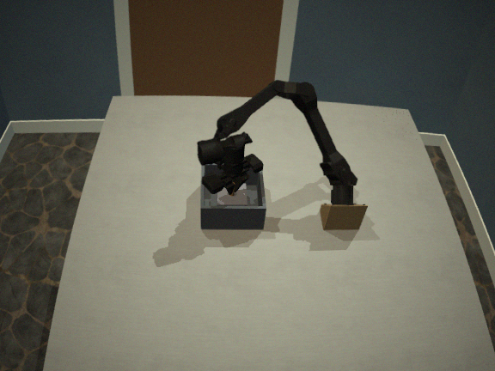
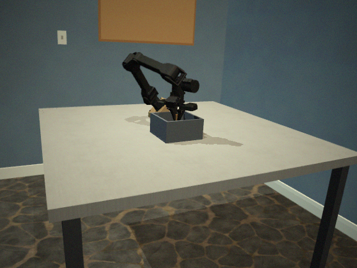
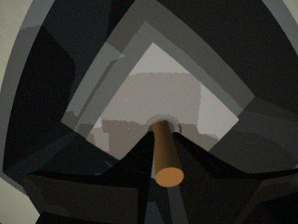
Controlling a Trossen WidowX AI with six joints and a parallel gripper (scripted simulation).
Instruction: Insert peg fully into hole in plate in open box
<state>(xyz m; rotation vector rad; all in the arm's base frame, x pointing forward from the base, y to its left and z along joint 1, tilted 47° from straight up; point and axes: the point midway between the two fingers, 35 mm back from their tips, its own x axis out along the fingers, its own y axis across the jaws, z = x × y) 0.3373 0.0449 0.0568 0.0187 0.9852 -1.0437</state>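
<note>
My gripper is now 4 cm above the peg. Also, from my hand: plate: 5 cm below; then box: 7 cm below.
</note>
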